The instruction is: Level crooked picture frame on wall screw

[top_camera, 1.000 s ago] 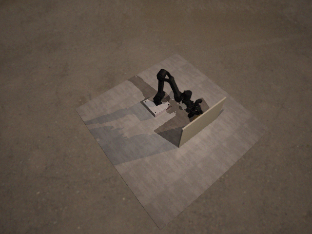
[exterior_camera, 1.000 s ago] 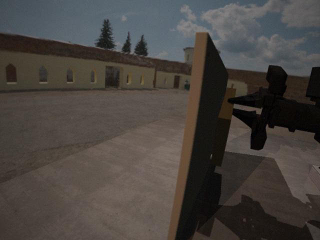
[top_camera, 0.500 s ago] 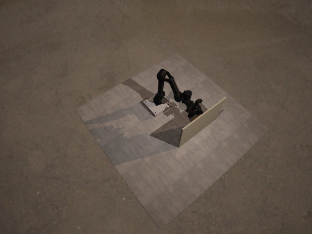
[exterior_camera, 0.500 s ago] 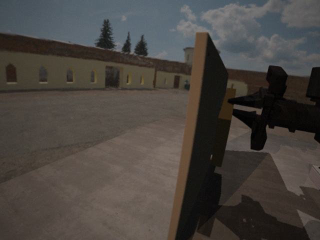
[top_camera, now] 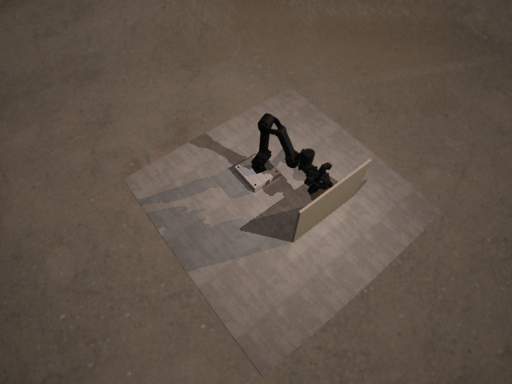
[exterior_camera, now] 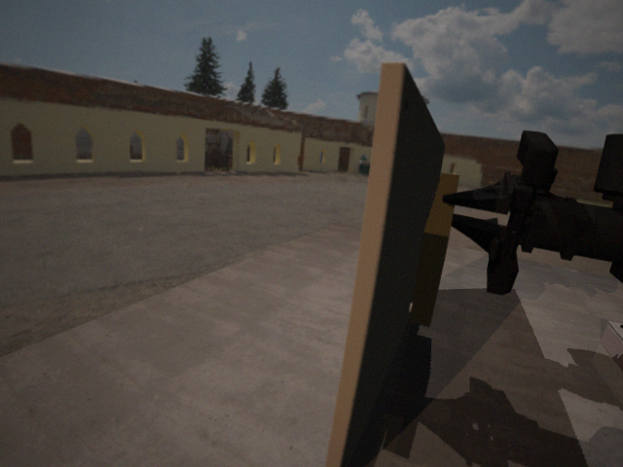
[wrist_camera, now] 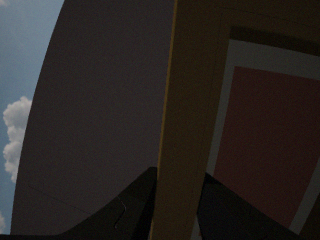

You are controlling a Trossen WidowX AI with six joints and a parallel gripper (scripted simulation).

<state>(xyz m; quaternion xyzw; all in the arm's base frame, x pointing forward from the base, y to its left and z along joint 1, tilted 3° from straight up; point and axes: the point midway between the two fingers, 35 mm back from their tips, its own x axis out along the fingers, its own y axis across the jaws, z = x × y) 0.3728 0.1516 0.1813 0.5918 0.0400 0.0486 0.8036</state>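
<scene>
My gripper tip is 50 mm above the picture frame, 20 mm to the left of it and 10 mm short of it. Also, from my gripper tip: wall panel (60 mm below, 20 mm ahead, 10 mm to the right).
</scene>
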